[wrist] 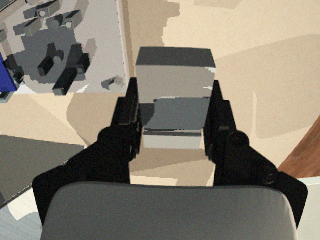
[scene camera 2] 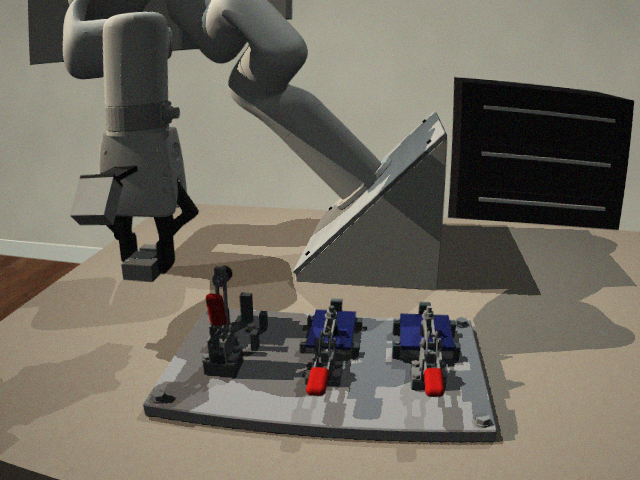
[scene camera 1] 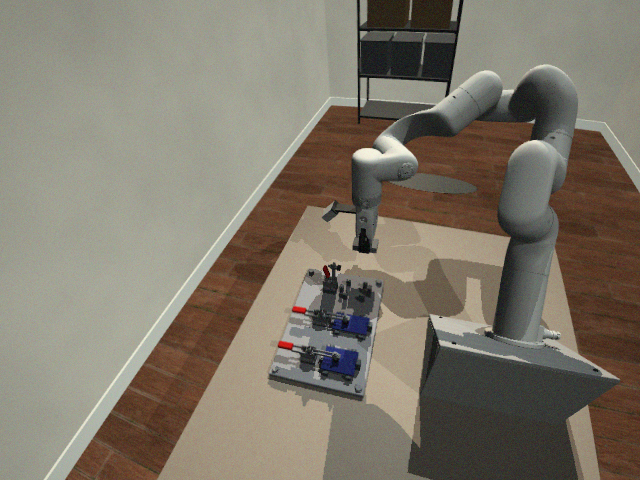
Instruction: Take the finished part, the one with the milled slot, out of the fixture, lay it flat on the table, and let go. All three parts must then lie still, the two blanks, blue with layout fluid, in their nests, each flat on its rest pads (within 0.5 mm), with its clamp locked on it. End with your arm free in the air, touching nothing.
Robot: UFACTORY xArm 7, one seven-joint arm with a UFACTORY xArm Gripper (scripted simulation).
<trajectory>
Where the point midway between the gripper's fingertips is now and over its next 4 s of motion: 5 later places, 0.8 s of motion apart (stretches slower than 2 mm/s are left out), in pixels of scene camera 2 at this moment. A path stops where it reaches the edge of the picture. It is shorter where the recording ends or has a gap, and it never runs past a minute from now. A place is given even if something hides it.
The gripper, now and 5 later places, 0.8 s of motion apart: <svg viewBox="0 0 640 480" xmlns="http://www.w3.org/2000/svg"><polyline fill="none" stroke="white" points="148,268 151,291 155,323 156,329 156,333 155,322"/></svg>
</trajectory>
